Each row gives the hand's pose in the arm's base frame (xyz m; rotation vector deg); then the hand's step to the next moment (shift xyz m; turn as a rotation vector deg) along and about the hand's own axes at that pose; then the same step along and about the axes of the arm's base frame.
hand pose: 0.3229 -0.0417 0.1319 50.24 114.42 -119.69
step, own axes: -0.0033 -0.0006 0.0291 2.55 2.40 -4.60
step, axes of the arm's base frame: -0.0069 -0.0285 0.0010 0.49 4.82 -3.15
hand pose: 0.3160 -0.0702 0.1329 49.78 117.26 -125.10
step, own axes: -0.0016 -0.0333 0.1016 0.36 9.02 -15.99
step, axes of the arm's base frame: -0.0494 -0.0902 0.0292 9.14 13.72 -8.10
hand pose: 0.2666 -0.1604 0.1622 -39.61 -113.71 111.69
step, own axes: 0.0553 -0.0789 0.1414 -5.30 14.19 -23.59
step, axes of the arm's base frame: -0.1303 -0.0913 0.0629 18.55 17.23 -12.04
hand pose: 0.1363 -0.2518 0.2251 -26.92 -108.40 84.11
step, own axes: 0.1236 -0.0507 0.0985 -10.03 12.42 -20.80
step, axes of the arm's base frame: -0.1494 -0.0033 0.0722 20.11 11.67 -12.11
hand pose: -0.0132 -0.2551 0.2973 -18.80 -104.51 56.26
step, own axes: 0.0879 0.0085 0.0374 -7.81 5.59 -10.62
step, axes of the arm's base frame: -0.0749 0.0411 0.0436 11.67 3.85 -7.35
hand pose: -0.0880 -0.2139 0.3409 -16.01 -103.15 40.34
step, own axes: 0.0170 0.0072 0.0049 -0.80 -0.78 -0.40
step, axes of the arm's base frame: -0.0115 0.0129 0.0081 0.77 -0.90 -0.09
